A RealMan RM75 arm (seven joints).
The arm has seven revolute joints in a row. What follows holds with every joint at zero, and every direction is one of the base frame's. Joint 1 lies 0.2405 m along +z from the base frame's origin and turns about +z. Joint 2 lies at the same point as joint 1 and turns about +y. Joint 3 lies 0.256 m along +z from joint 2 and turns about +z. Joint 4 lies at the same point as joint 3 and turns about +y. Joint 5 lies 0.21 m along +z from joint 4 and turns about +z. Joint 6 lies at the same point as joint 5 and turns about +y. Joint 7 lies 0.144 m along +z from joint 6 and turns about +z. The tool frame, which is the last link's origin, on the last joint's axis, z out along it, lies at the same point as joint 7; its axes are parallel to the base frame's.
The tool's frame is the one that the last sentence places.
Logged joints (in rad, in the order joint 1, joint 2, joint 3, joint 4, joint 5, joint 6, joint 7), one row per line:
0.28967, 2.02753, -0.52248, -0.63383, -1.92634, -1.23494, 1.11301
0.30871, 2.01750, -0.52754, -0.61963, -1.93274, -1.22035, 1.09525
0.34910, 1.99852, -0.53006, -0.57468, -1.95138, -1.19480, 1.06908
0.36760, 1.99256, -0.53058, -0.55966, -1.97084, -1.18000, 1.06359
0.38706, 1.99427, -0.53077, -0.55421, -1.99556, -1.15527, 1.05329
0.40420, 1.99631, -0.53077, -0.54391, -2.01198, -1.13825, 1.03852
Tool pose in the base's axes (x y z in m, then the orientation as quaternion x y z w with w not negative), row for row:
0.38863, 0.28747, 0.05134, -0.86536, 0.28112, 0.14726, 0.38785
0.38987, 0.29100, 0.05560, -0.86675, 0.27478, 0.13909, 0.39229
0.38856, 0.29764, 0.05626, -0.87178, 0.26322, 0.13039, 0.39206
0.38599, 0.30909, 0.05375, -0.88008, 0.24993, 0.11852, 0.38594
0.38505, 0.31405, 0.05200, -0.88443, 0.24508, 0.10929, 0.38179
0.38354, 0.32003, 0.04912, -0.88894, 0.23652, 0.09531, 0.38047
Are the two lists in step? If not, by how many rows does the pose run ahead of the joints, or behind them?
The pose runs 1 row behind the joints: the pose in row i belongs to the joints in row i - 1.
